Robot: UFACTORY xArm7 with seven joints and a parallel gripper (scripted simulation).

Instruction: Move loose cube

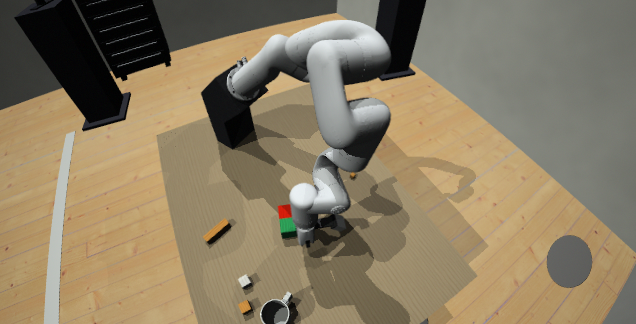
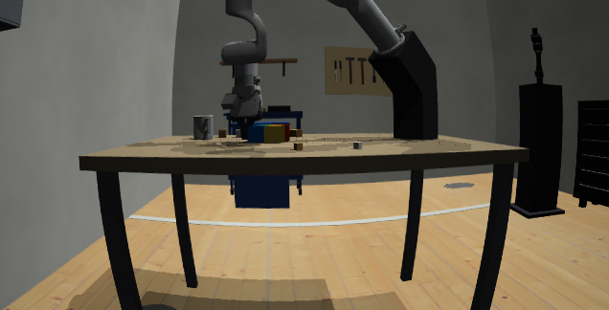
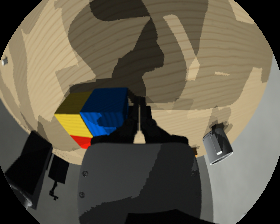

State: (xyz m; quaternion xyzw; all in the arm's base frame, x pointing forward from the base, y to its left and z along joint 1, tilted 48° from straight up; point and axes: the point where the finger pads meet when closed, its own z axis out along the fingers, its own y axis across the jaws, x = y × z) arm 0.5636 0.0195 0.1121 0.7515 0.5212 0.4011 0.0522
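Now: the yellow cube 10 cm behind my hand and 1 cm to the left of it. Also, from my hand: green cube 5 cm to the right, 5 cm behind; then red cube 10 cm behind, 4 cm to the right; then small orange cube 25 cm to the right, 15 cm ahead, 1 cm below.
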